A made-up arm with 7 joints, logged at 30 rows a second.
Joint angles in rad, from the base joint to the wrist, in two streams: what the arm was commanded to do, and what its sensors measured. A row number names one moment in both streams.
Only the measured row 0 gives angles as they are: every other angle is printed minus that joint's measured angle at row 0.
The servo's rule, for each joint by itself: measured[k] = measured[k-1] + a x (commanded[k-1-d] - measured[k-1]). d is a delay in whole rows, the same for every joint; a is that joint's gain. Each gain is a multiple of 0.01, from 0.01 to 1. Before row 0 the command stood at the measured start. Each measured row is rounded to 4 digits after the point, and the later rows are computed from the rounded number. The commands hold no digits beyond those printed.
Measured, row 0:
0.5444, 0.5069, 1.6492, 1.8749, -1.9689, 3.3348, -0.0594
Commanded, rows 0 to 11:
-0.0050, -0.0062, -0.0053, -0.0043, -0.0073, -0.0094, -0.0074
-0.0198, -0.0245, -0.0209, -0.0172, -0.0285, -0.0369, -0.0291
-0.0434, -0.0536, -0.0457, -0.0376, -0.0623, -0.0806, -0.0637
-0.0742, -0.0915, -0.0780, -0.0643, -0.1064, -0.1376, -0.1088
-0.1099, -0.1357, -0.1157, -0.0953, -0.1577, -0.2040, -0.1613
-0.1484, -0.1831, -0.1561, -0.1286, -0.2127, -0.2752, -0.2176
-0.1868, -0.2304, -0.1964, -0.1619, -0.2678, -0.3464, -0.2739
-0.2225, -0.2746, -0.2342, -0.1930, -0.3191, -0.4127, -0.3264
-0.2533, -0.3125, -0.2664, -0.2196, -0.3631, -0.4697, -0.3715
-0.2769, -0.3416, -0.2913, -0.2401, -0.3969, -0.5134, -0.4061
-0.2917, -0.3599, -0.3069, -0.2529, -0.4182, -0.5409, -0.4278
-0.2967, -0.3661, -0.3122, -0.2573, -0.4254, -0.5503, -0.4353
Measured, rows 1 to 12:
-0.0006, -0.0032, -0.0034, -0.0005, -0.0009, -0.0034, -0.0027
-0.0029, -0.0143, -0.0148, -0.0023, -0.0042, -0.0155, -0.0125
-0.0078, -0.0347, -0.0349, -0.0062, -0.0112, -0.0389, -0.0314
-0.0158, -0.0642, -0.0629, -0.0126, -0.0226, -0.0744, -0.0600
-0.0271, -0.1014, -0.0972, -0.0217, -0.0388, -0.1211, -0.0975
-0.0417, -0.1439, -0.1355, -0.0335, -0.0597, -0.1766, -0.1419
-0.0591, -0.1889, -0.1751, -0.0476, -0.0847, -0.2377, -0.1907
-0.0787, -0.2335, -0.2135, -0.0636, -0.1128, -0.3007, -0.2409
-0.0997, -0.2746, -0.2479, -0.0808, -0.1428, -0.3615, -0.2892
-0.1210, -0.3094, -0.2761, -0.0983, -0.1733, -0.4162, -0.3325
-0.1415, -0.3357, -0.2961, -0.1153, -0.2027, -0.4611, -0.3678
-0.1601, -0.3515, -0.3066, -0.1309, -0.2294, -0.4932, -0.3928
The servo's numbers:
d 0
a 0.12 0.52 0.65 0.11 0.12 0.36 0.37

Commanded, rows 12 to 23:
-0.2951, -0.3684, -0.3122, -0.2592, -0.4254, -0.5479, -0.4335
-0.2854, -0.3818, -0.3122, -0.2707, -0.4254, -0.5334, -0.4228
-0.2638, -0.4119, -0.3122, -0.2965, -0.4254, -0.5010, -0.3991
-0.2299, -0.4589, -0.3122, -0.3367, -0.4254, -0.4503, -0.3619
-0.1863, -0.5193, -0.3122, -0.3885, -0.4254, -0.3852, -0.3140
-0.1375, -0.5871, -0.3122, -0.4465, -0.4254, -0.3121, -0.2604
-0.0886, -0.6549, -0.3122, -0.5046, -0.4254, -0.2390, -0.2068
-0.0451, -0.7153, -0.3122, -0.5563, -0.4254, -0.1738, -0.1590
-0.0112, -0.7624, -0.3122, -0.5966, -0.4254, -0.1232, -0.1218
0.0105, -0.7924, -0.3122, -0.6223, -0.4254, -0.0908, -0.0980
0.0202, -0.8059, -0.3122, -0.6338, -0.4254, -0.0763, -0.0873
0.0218, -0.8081, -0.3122, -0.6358, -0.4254, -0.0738, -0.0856
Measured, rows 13 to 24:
-0.1763, -0.3603, -0.3102, -0.1450, -0.2529, -0.5129, -0.4079
-0.1894, -0.3715, -0.3115, -0.1588, -0.2736, -0.5203, -0.4134
-0.1983, -0.3925, -0.3120, -0.1739, -0.2918, -0.5134, -0.4081
-0.2021, -0.4270, -0.3121, -0.1918, -0.3078, -0.4907, -0.3910
-0.2002, -0.4750, -0.3122, -0.2134, -0.3219, -0.4527, -0.3625
-0.1927, -0.5333, -0.3122, -0.2390, -0.3343, -0.4021, -0.3247
-0.1802, -0.5965, -0.3122, -0.2682, -0.3452, -0.3434, -0.2811
-0.1640, -0.6583, -0.3122, -0.2999, -0.3548, -0.2823, -0.2359
-0.1457, -0.7124, -0.3122, -0.3325, -0.3633, -0.2250, -0.1937
-0.1270, -0.7540, -0.3122, -0.3644, -0.3708, -0.1767, -0.1583
-0.1093, -0.7810, -0.3122, -0.3940, -0.3774, -0.1406, -0.1320
-0.0936, -0.7951, -0.3122, -0.4206, -0.3832, -0.1166, -0.1148

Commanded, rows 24 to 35:
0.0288, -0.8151, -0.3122, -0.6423, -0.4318, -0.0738, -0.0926
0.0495, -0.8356, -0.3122, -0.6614, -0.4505, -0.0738, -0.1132
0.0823, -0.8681, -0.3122, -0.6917, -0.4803, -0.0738, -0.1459
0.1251, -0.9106, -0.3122, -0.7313, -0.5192, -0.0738, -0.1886
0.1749, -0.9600, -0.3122, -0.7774, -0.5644, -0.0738, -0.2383
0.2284, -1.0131, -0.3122, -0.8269, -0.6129, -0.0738, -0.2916
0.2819, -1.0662, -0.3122, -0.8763, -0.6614, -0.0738, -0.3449
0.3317, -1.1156, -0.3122, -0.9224, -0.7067, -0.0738, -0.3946
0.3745, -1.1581, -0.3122, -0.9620, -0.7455, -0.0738, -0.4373
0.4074, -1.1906, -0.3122, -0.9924, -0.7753, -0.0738, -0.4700
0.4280, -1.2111, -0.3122, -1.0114, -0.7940, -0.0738, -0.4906
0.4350, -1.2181, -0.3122, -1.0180, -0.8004, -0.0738, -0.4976
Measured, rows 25 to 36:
-0.0789, -0.8055, -0.3122, -0.4450, -0.3890, -0.1012, -0.1066
-0.0635, -0.8212, -0.3122, -0.4688, -0.3964, -0.0913, -0.1090
-0.0460, -0.8456, -0.3122, -0.4933, -0.4065, -0.0850, -0.1227
-0.0255, -0.8794, -0.3122, -0.5195, -0.4200, -0.0810, -0.1471
-0.0015, -0.9213, -0.3122, -0.5479, -0.4373, -0.0784, -0.1808
0.0261, -0.9690, -0.3122, -0.5786, -0.4584, -0.0767, -0.2218
0.0568, -1.0195, -0.3122, -0.6113, -0.4828, -0.0757, -0.2673
0.0898, -1.0695, -0.3122, -0.6455, -0.5097, -0.0750, -0.3144
0.1240, -1.1156, -0.3122, -0.6803, -0.5380, -0.0746, -0.3599
0.1580, -1.1546, -0.3122, -0.7146, -0.5665, -0.0743, -0.4006
0.1904, -1.1840, -0.3122, -0.7472, -0.5938, -0.0741, -0.4339
0.2198, -1.2017, -0.3122, -0.7770, -0.6186, -0.0740, -0.4575

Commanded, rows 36 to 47:
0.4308, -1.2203, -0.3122, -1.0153, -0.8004, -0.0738, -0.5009
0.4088, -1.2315, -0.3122, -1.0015, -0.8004, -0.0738, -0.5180
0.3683, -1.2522, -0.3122, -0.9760, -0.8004, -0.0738, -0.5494
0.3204, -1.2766, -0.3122, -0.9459, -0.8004, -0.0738, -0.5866
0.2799, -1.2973, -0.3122, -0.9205, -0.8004, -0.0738, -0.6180
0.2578, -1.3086, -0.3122, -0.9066, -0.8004, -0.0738, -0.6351
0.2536, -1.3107, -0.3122, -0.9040, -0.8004, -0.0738, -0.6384
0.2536, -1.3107, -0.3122, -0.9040, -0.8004, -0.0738, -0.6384
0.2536, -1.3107, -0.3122, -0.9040, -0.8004, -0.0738, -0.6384
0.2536, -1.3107, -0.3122, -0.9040, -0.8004, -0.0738, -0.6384
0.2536, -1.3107, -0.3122, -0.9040, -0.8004, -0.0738, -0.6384
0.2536, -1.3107, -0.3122, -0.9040, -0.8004, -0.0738, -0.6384
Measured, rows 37 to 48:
0.2451, -1.2114, -0.3122, -0.8032, -0.6404, -0.0739, -0.4736
0.2647, -1.2219, -0.3122, -0.8250, -0.6596, -0.0739, -0.4900
0.2771, -1.2377, -0.3122, -0.8416, -0.6765, -0.0739, -0.5120
0.2823, -1.2579, -0.3122, -0.8531, -0.6914, -0.0739, -0.5396
0.2820, -1.2784, -0.3122, -0.8605, -0.7045, -0.0739, -0.5686
0.2791, -1.2941, -0.3122, -0.8656, -0.7160, -0.0739, -0.5932
0.2760, -1.3027, -0.3122, -0.8698, -0.7261, -0.0739, -0.6099
0.2733, -1.3069, -0.3122, -0.8736, -0.7350, -0.0739, -0.6204
0.2709, -1.3089, -0.3122, -0.8769, -0.7428, -0.0739, -0.6271
0.2688, -1.3098, -0.3122, -0.8799, -0.7497, -0.0739, -0.6313
0.2670, -1.3103, -0.3122, -0.8826, -0.7558, -0.0739, -0.6339
0.2654, -1.3105, -0.3122, -0.8850, -0.7612, -0.0739, -0.6356

